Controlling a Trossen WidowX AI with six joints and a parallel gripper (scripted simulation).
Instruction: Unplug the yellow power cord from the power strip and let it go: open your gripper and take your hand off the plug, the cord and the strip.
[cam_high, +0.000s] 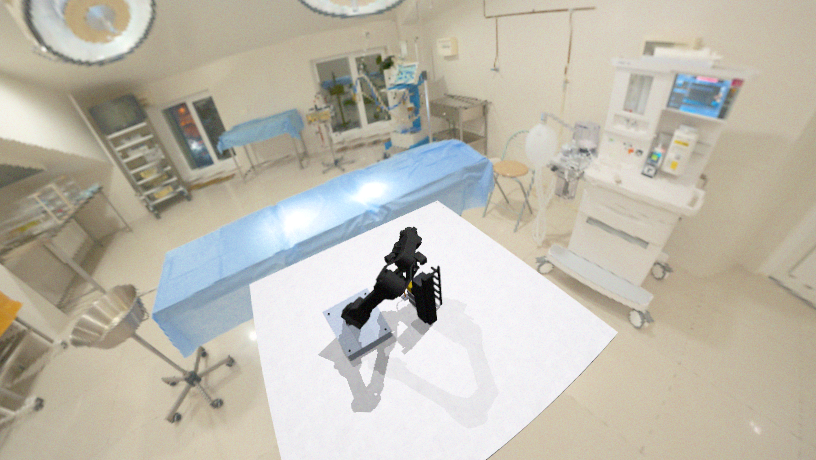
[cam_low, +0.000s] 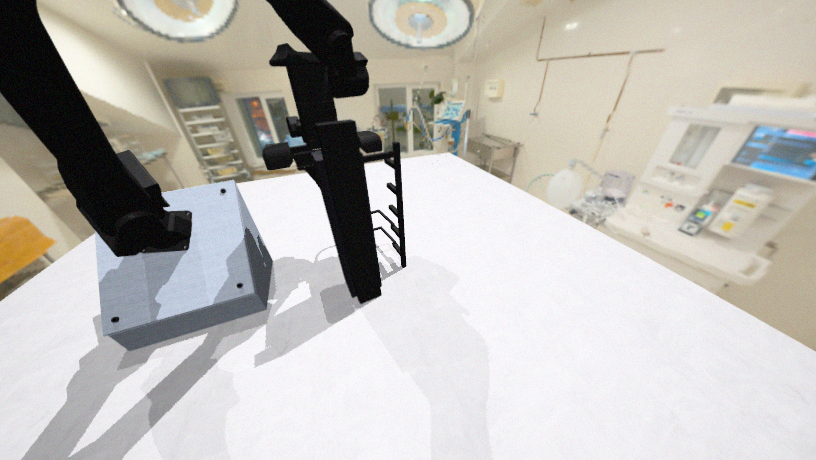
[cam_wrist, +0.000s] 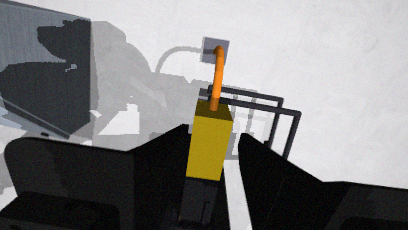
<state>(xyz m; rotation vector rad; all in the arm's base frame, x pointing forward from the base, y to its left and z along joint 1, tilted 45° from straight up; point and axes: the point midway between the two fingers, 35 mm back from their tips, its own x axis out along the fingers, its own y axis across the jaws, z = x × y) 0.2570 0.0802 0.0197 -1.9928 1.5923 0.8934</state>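
Now: the yellow plug 1 cm ahead of my gripper tip, 3 cm to the right of it and 1 cm below it.
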